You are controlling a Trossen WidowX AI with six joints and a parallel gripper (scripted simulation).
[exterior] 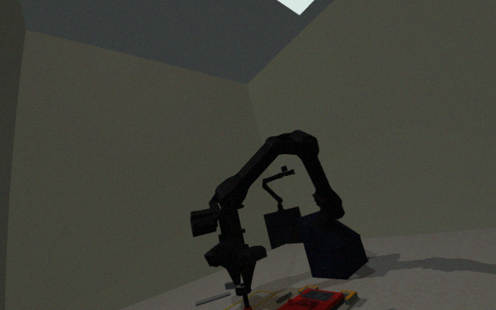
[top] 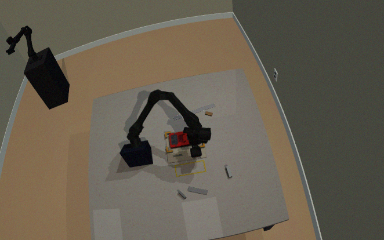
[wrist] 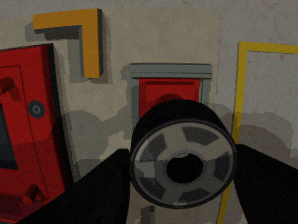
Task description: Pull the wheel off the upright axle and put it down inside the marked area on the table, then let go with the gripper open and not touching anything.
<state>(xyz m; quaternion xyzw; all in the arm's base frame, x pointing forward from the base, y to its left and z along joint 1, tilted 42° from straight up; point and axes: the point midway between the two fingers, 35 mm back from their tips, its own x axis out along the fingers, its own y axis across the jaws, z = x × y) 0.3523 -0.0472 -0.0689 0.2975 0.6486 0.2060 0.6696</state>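
Right now my gripper tip is 40 mm past the grey stand, 100 mm to the right of it and 60 mm above it. Round my gripper tip: long grey strip: 70 mm ahead, 330 mm to the left, 70 mm below; wheel: right at my gripper tip; orange block: 160 mm ahead, 280 mm to the left, 70 mm below.
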